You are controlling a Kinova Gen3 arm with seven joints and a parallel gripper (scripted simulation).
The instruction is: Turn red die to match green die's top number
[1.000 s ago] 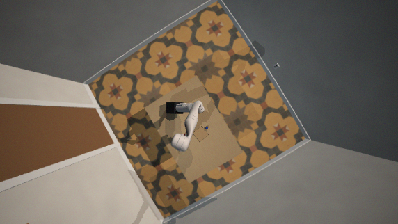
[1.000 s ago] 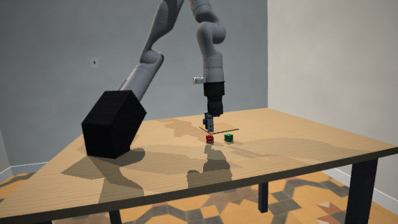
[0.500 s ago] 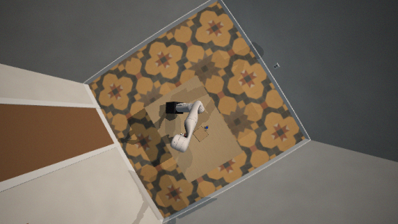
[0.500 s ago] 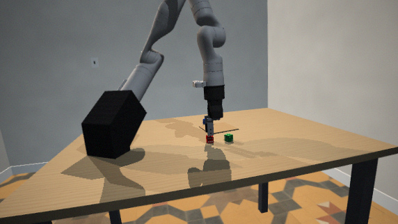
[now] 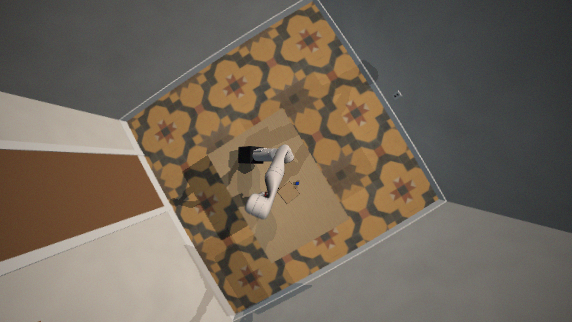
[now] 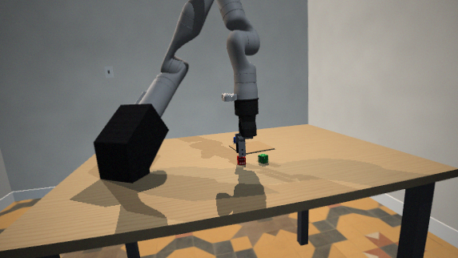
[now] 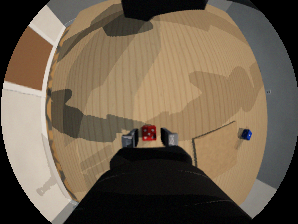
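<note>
Now: the red die 4 cm below my hand. The rest, counted from my hand: tan mat: 3 cm ahead, 19 cm to the left, 5 cm below; blue die: 4 cm behind, 28 cm to the left, 4 cm below; green die: 7 cm ahead, 1 cm to the left, 4 cm below.
</note>
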